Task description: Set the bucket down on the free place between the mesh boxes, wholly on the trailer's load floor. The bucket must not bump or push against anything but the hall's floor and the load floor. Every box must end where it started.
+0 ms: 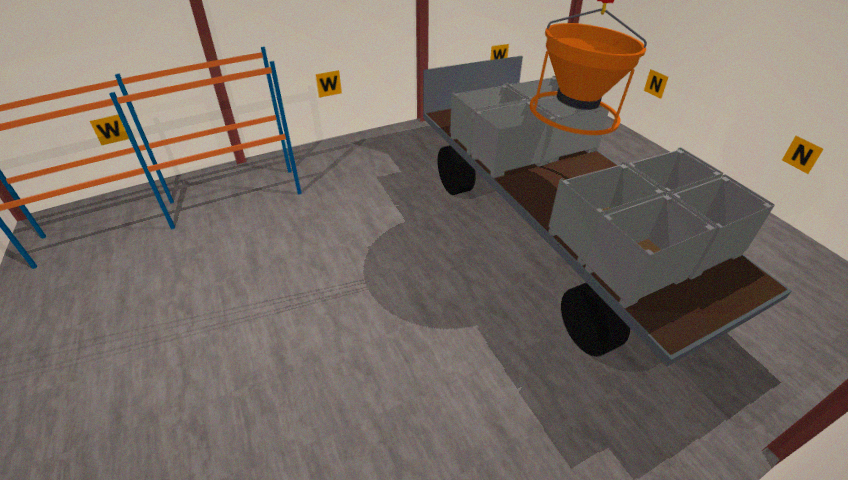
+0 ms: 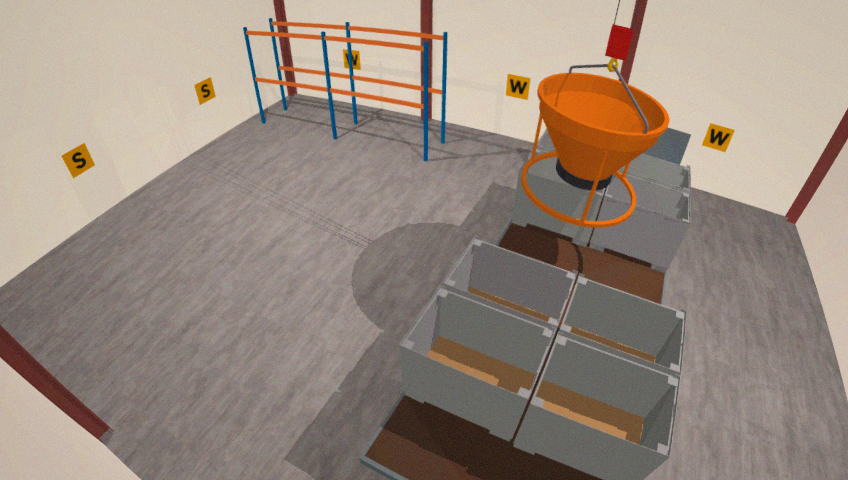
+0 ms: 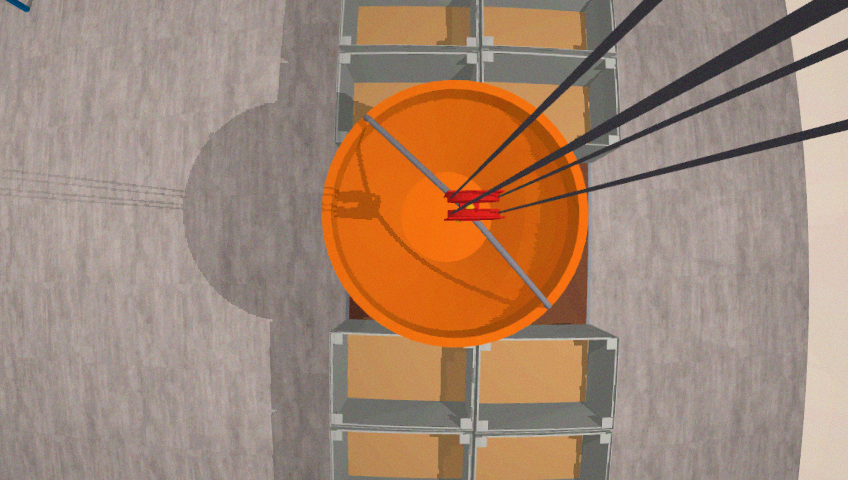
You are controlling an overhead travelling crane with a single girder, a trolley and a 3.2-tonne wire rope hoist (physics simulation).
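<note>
The orange bucket (image 1: 589, 65) (image 2: 601, 121) (image 3: 440, 291) hangs upright by its grey bail from the yellow hook (image 1: 604, 8) (image 2: 612, 64) (image 3: 470, 206) under the red block. Its foot ring (image 1: 580, 130) (image 2: 604, 224) is in the air, above the load floor. The brown load floor (image 1: 523, 193) (image 2: 630, 270) (image 3: 574, 306) shows between two groups of grey mesh boxes. From above, the bucket covers most of this gap and overlaps the headboard-side boxes (image 1: 511, 145) (image 2: 636, 228) (image 3: 416, 68) and slightly the other group's boxes (image 1: 601, 252) (image 2: 464, 380) (image 3: 404, 414). The exact height is hard to tell.
A blue and orange rack (image 1: 142, 160) (image 2: 425, 130) stands by the W wall. The trailer's grey headboard (image 1: 476, 83) (image 2: 675, 145) rises at its far end. A black wheel (image 1: 595, 321) stands under the near part. The bucket's round shadow lies beside the trailer.
</note>
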